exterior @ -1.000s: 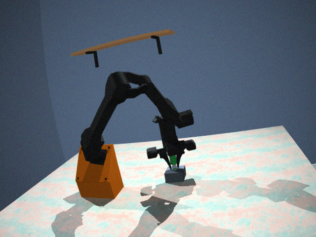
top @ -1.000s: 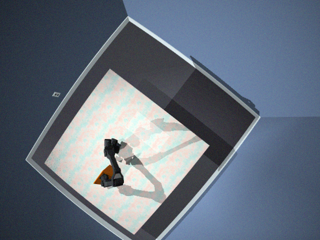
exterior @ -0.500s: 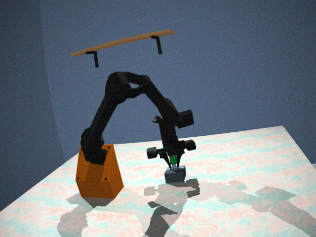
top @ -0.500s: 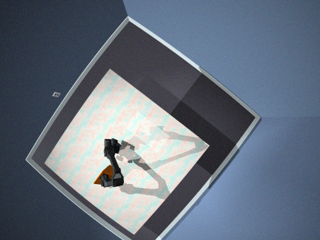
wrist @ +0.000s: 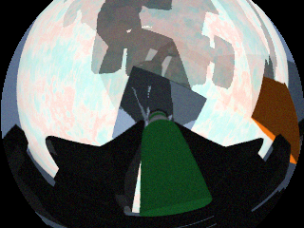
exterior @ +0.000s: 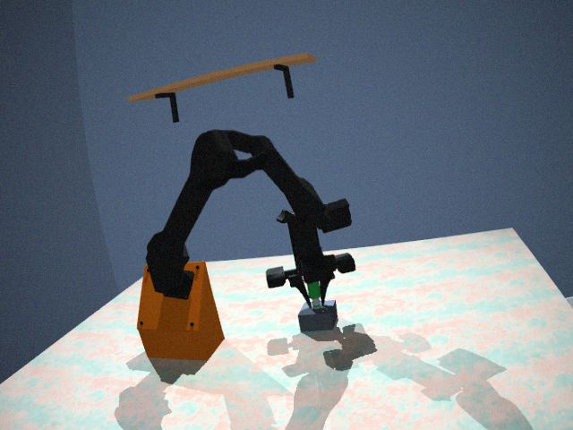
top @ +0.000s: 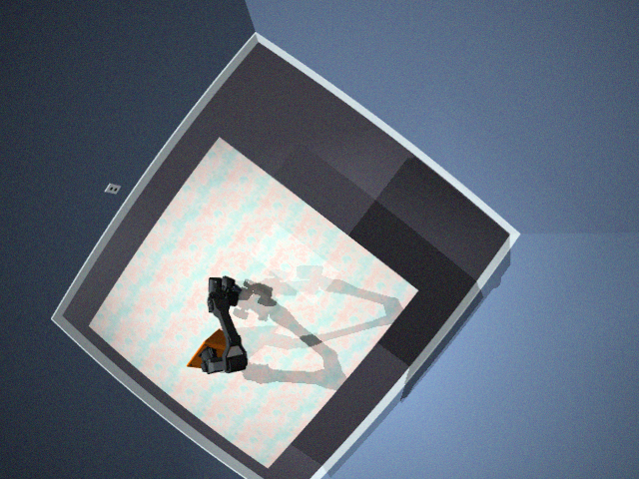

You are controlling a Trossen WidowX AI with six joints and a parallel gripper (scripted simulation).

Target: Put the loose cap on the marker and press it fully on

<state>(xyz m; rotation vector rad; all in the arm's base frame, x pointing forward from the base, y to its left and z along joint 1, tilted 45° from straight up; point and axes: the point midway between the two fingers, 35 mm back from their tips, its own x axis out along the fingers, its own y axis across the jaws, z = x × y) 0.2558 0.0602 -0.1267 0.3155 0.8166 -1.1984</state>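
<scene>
My gripper tip is 50 mm below the green cap. From my gripper tip the other things lie so: grey holder block 20 mm below, 10 mm to the right.
</scene>
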